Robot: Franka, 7 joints.
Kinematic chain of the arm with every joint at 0, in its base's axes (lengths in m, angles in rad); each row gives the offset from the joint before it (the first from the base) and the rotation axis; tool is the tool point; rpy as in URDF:
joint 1: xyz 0 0 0.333 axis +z
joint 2: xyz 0 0 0 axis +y
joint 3: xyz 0 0 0.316 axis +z
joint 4: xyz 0.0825 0 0 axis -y
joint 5: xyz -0.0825 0 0.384 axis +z
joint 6: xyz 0 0 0 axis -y
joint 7: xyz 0.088 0 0 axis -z
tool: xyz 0 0 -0.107 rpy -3.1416 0 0
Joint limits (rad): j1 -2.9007..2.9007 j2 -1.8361..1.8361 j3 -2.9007..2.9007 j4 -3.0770..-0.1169 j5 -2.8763..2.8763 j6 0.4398..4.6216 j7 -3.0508..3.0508
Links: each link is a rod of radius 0.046 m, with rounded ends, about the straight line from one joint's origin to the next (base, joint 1, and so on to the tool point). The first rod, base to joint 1, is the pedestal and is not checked.
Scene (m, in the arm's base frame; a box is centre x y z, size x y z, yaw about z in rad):
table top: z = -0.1
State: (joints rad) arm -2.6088 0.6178 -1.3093 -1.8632 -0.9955 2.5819 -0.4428
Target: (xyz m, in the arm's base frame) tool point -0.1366 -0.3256 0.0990
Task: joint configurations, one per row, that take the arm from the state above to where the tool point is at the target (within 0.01 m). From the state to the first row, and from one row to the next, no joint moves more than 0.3 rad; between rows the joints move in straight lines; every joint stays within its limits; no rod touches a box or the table.
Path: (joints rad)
1: -2.3920 0.5575 -1.0585 -2.0632 -1.0306 2.6452 -0.4428
2: -2.1751 0.4973 -0.8078 -2.2631 -1.0657 2.7085 -0.4428
3: -1.9583 0.4370 -0.5570 -2.4631 -1.1008 2.7717 -0.4428
4: -1.7415 0.3768 -0.3063 -2.6631 -1.1358 2.8350 -0.4428

